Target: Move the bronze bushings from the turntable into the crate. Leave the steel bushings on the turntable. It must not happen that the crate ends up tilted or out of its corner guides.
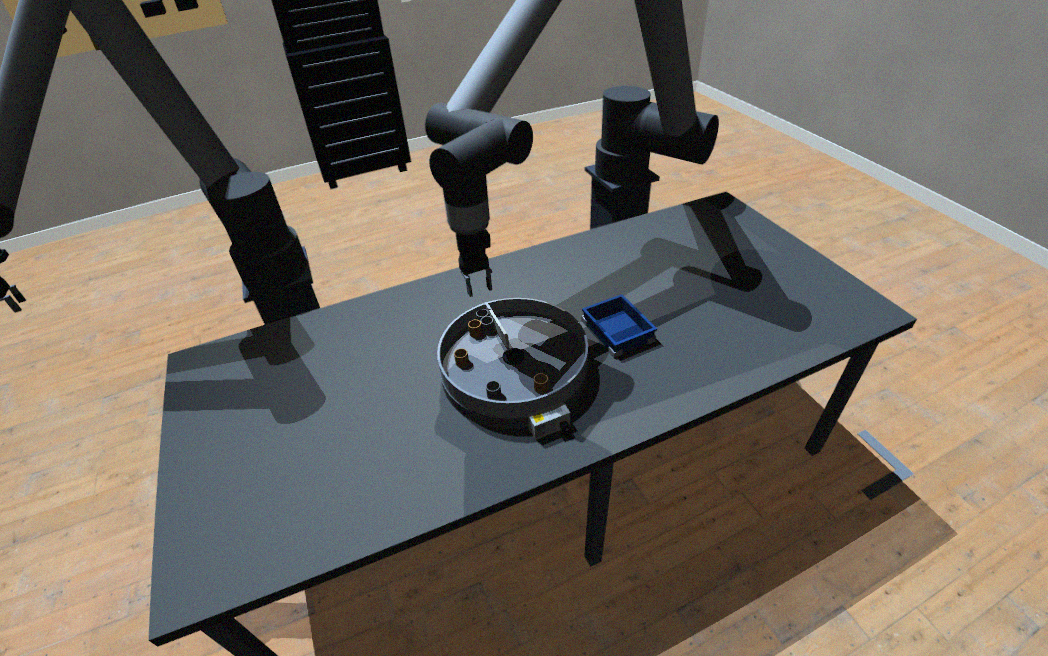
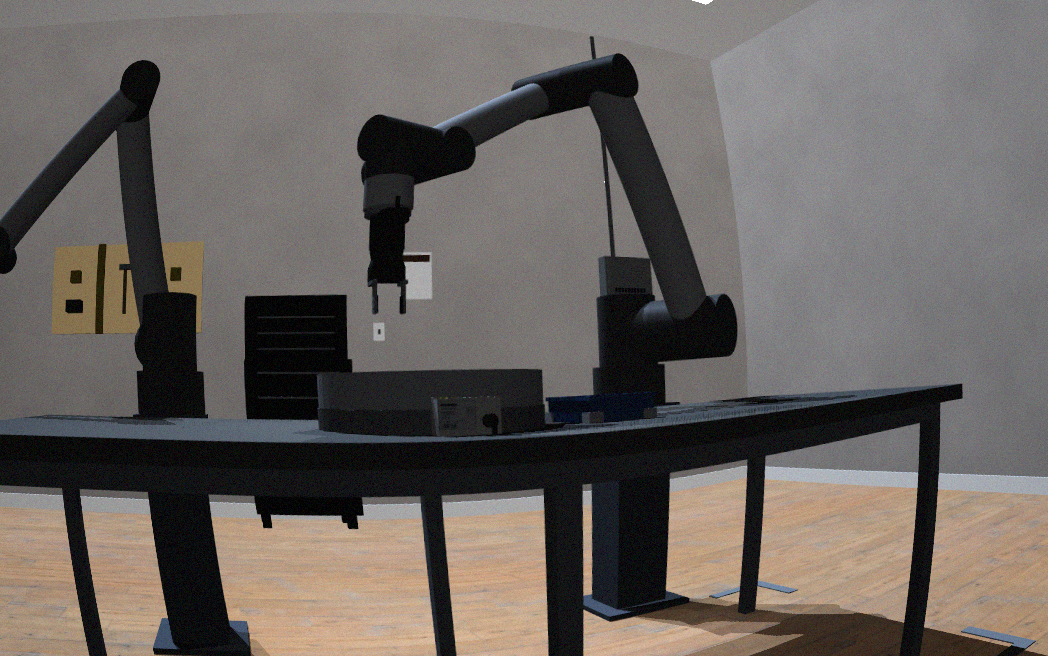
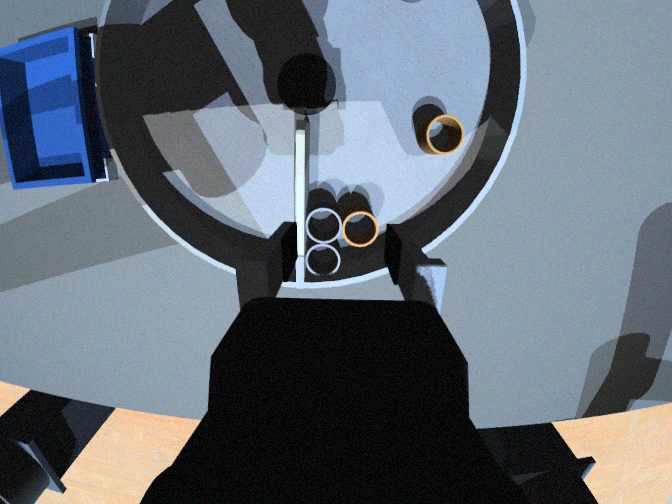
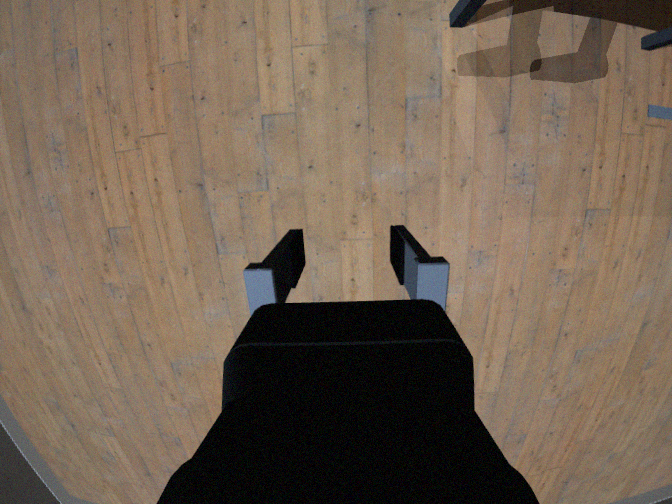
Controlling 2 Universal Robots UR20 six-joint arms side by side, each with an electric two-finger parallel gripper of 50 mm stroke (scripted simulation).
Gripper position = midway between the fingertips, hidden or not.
Note:
I see my left gripper (image 2: 388, 313), my right gripper (image 4: 346, 245), a blue crate (image 1: 622, 321), a bronze bushing (image 3: 367, 238) and a bronze bushing (image 3: 454, 127).
The blue crate is seen too in image 2 (image 2: 626, 406). My left gripper is seen too in image 1 (image 1: 479, 291) and in image 3 (image 3: 341, 241). Image 4 does not show the blue crate: it is out of frame.

